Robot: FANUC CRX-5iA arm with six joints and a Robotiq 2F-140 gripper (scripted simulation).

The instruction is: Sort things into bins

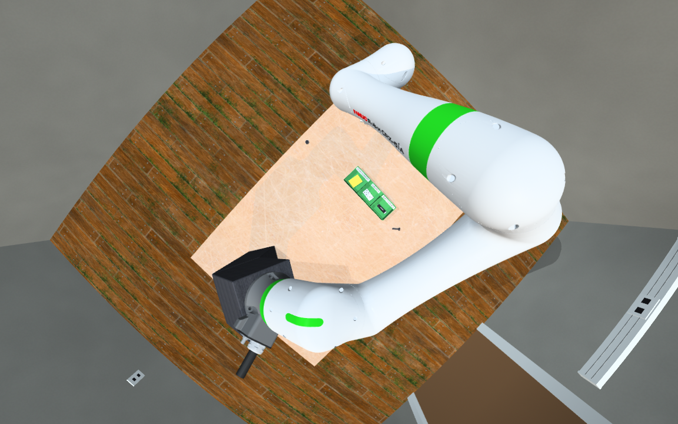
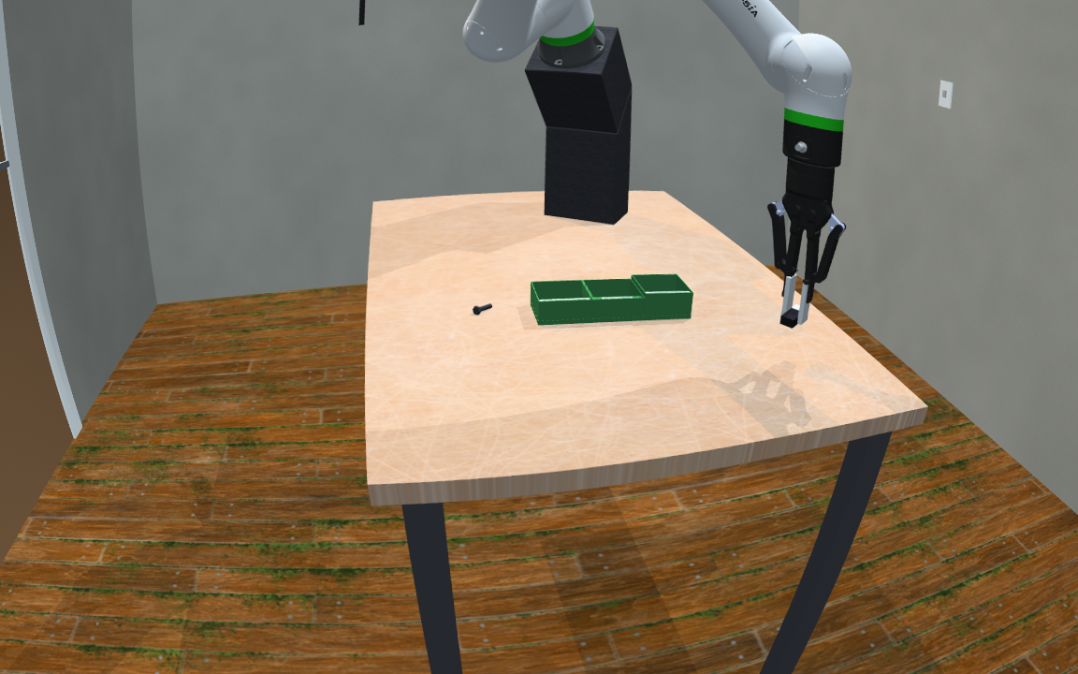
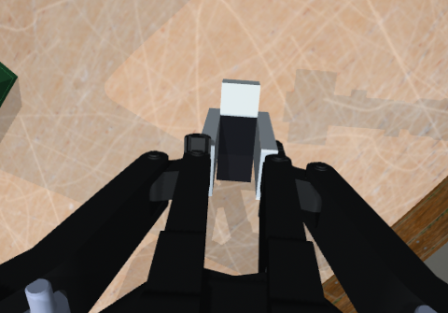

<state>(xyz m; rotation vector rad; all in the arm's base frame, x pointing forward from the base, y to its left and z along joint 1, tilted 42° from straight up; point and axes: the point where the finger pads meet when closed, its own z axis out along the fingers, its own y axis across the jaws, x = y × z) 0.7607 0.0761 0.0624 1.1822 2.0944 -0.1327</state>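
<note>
Now: hand 240 mm past the yellow pad, 90 mm to the left of it and 90 mm above it. The rest, counted from my hand: small black round piece: 200 mm behind, 190 mm to the left, 100 mm below; then black-and-white eraser: 30 mm below, 10 mm to the left; then green three-part bin: 260 mm behind, 170 mm to the right, 80 mm below.
</note>
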